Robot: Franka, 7 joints.
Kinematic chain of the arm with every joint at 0, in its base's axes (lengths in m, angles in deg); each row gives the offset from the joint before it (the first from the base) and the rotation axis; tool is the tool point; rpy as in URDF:
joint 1: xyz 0 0 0.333 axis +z
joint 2: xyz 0 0 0 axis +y
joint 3: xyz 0 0 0.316 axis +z
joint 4: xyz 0.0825 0 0 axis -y
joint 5: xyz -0.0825 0 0.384 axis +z
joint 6: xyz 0 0 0 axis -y
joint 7: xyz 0.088 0 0 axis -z
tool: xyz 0 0 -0.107 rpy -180 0 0
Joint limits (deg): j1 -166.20..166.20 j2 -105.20..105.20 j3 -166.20..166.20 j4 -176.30..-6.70 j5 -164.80..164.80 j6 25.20..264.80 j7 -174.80..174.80
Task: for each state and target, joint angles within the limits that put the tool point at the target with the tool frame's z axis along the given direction. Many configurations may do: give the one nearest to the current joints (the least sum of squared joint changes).
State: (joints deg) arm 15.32 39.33 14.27 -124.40 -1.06 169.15 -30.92
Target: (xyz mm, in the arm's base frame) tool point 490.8 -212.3 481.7 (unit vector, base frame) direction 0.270 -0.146 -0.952
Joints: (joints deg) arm -11.67 -8.00 -11.27 -124.78 -4.49 134.66 -30.92
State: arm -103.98 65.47 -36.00 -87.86 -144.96 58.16 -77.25
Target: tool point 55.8 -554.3 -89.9 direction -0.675 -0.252 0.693
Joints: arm -79.09 93.05 10.09 -71.27 -120.43 42.04 -77.25
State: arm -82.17 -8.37 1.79 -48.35 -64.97 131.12 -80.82
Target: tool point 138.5 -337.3 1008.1 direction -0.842 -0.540 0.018
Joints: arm -80.51 -10.04 23.10 -62.32 -87.45 88.58 -80.82
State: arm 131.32 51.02 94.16 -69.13 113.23 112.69 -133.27
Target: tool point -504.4 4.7 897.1 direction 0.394 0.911 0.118
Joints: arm 158.65 59.75 123.45 -51.54 127.52 54.64 -133.27
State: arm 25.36 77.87 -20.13 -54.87 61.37 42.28 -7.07
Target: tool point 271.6 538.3 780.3 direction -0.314 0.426 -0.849
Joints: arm 60.07 38.64 -24.29 -11.22 53.95 64.18 -7.07
